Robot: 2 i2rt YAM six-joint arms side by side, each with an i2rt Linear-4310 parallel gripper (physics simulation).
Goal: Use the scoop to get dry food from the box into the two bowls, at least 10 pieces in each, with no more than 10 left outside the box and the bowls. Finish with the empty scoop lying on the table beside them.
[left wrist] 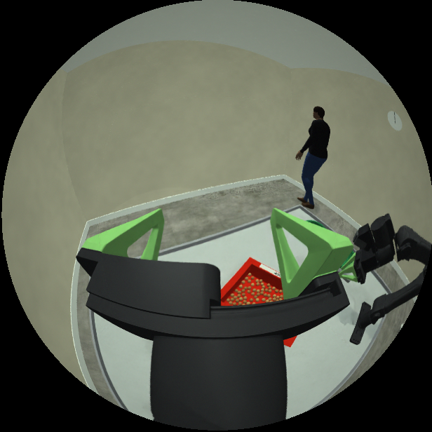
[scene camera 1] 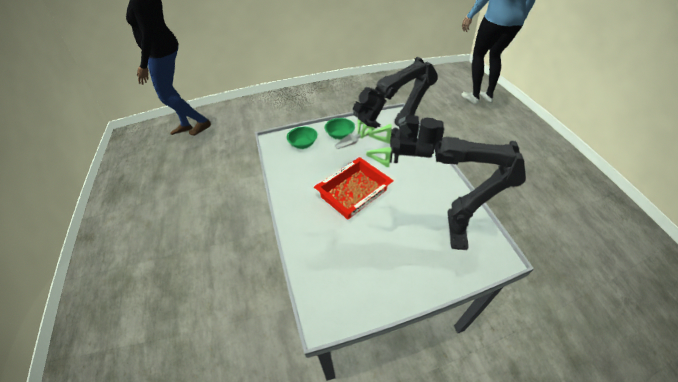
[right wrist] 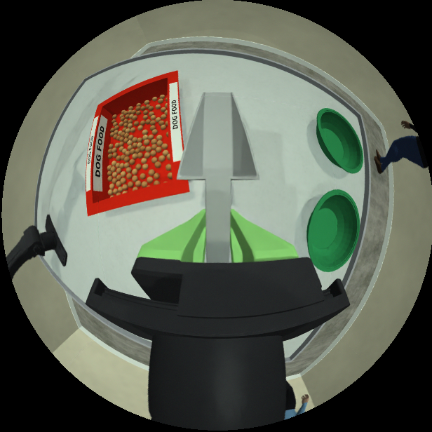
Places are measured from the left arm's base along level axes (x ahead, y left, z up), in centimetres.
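Pixels of known places: left gripper, between the fingertips: (scene camera 1: pixel 367 143); right gripper, between the fingertips: (scene camera 1: pixel 359 137); left arm's base, origin of its link: (scene camera 1: pixel 457 229).
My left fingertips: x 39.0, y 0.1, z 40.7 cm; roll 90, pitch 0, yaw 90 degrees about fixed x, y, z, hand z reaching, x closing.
Observation:
For each thing: its top centre in the pictures, then the offset to it from my left fingertips. "spot": a spot on its surface instead. Level surfaces: height alone.
- red box, a spot on its surface: (scene camera 1: pixel 334 203) spot: dz -34.5, dx +12.3, dy -3.1 cm
- grey scoop, centre of its top: (scene camera 1: pixel 353 137) dz -24.6, dx +8.3, dy -34.6 cm
- white table, height of its surface: dz -40.7 cm
The red box (scene camera 1: pixel 334 203) (left wrist: pixel 234 281) (right wrist: pixel 140 201) holds many small brown food pieces (scene camera 1: pixel 354 188) (left wrist: pixel 256 291) (right wrist: pixel 135 145). Two green bowls stand near the table's far edge: one bowl (scene camera 1: pixel 302 137) (right wrist: pixel 340 141) at the left in scene camera 1, the other bowl (scene camera 1: pixel 340 128) (right wrist: pixel 333 230) to its right. No pieces show in either. My right gripper (scene camera 1: pixel 361 131) (right wrist: pixel 217 215) is shut on the handle of the grey scoop (scene camera 1: pixel 346 142) (right wrist: pixel 218 135), holding it above the table; no food shows on it. My left gripper (scene camera 1: pixel 369 144) (left wrist: pixel 216 214) is open and empty, above the table near the box.
The white table (scene camera 1: pixel 350 300) has a raised grey rim. In scene camera 1, the left gripper is close below the right gripper and scoop. One person (scene camera 1: pixel 162 65) (left wrist: pixel 318 140) stands beyond the table at the left, another (scene camera 1: pixel 500 35) at the upper right.

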